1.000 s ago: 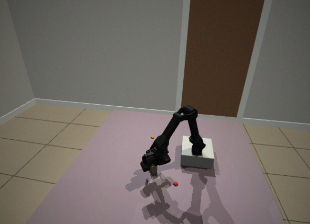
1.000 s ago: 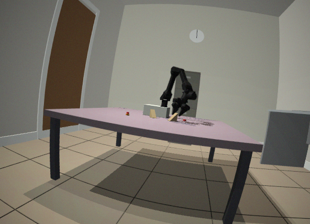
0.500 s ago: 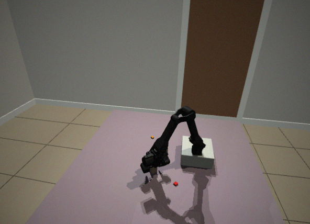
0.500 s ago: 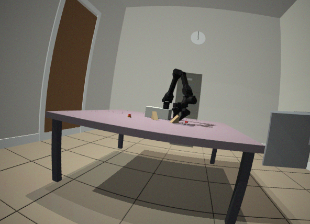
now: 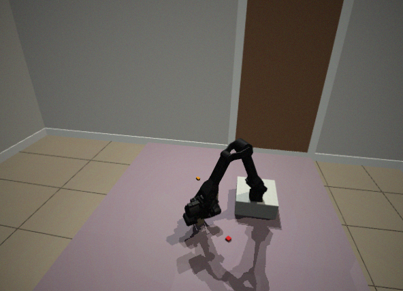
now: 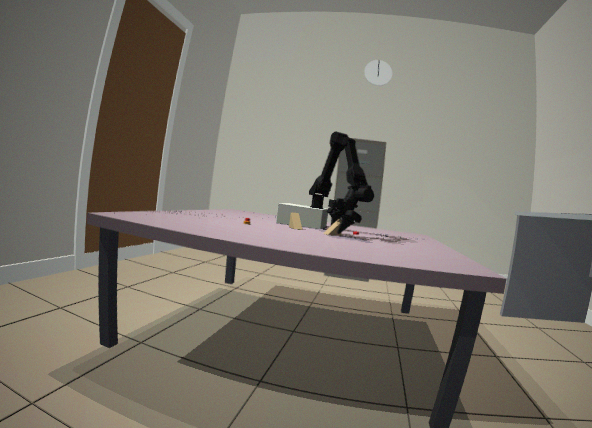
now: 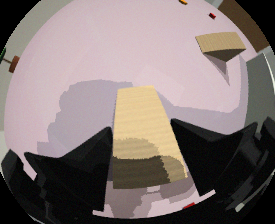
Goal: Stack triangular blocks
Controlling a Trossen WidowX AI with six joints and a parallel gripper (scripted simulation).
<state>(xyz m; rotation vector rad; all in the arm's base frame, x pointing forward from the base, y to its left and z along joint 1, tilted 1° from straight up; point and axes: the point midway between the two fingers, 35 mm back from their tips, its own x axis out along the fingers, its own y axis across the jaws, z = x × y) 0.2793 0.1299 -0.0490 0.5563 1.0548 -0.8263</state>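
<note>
The triangular block is 10 mm to the left of my gripper tip and 10 mm above it. The rest, counted from my gripper tip: orange cube: 50 mm ahead, 360 mm to the right, 10 mm below.
</note>
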